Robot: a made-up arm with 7 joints.
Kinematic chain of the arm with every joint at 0, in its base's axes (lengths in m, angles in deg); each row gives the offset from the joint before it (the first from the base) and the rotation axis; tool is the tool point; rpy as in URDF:
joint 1: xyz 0 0 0.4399 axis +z
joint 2: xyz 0 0 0 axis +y
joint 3: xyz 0 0 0.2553 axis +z
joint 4: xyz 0.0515 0 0 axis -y
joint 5: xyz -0.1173 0 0.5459 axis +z
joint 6: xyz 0 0 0 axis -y
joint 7: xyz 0.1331 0 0 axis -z
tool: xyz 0 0 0 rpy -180 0 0
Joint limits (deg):
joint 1: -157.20..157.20
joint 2: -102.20..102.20
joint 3: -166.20..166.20
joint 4: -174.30..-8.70
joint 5: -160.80..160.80
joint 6: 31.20..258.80
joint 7: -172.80..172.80
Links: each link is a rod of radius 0.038 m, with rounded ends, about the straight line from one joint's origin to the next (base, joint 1, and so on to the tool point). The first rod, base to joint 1, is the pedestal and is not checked.
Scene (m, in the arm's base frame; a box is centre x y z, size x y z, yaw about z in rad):
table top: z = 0
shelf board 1: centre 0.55 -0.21 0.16 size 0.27 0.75 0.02 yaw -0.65
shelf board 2: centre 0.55 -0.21 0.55 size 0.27 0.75 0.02 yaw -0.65
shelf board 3: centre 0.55 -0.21 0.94 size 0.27 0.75 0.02 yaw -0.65
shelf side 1: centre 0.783 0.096 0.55 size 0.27 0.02 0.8 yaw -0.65
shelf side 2: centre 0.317 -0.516 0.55 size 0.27 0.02 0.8 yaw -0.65
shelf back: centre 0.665 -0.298 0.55 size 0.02 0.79 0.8 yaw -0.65
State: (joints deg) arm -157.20 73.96 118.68 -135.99 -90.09 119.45 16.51
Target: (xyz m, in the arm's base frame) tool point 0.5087 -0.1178 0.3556
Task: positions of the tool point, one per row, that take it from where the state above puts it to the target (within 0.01 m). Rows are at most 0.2 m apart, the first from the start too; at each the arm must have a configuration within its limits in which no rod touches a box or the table.
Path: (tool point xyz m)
1: 0.4753 -0.1815 0.7593
2: 0.4944 0.0115 0.7564
3: 0.4584 0.1938 0.7269
4: 0.3740 0.3478 0.6766
5: 0.4181 0.3177 0.5045
6: 0.4120 0.2588 0.3504
7: 0.3623 0.1906 0.2290
8: 0.2832 0.1297 0.1475
9: 0.4032 0.0817 0.2293
10: 0.4786 -0.0071 0.3082
11: 0.5087 -0.1178 0.3556

